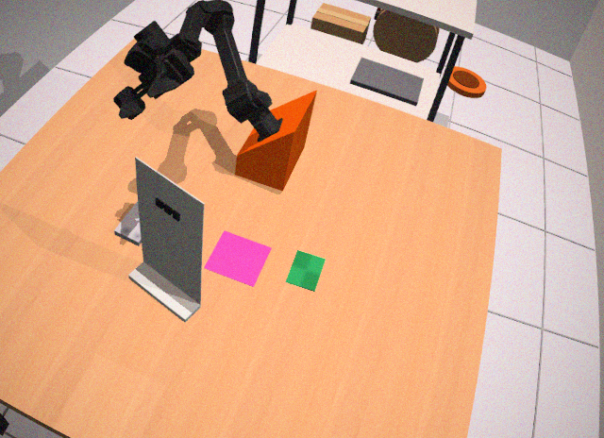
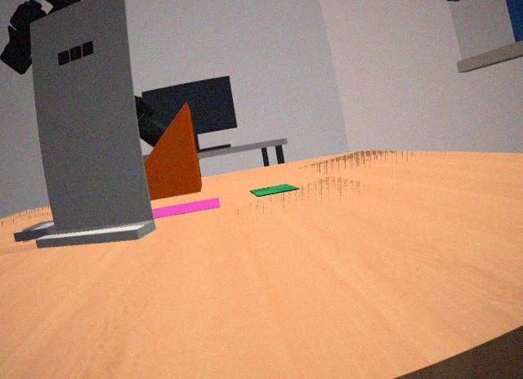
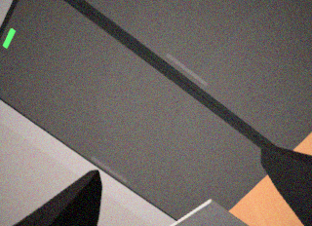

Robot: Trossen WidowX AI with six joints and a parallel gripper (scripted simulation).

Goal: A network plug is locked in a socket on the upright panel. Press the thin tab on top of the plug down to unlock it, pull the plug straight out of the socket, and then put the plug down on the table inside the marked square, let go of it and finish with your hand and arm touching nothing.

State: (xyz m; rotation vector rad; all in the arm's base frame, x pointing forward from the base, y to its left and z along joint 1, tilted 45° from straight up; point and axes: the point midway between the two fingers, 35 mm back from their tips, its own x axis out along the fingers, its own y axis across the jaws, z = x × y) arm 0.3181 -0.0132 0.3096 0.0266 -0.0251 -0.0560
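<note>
Right now my gripper tip is 110 mm short of the grey upright panel, 100 mm to the right of it and 240 mm above it. Also, from my gripper tip: grey plate: 40 mm behind, 20 mm to the right, 380 mm below; green flat patch: 20 mm behind, 390 mm to the left, 390 mm below.
</note>
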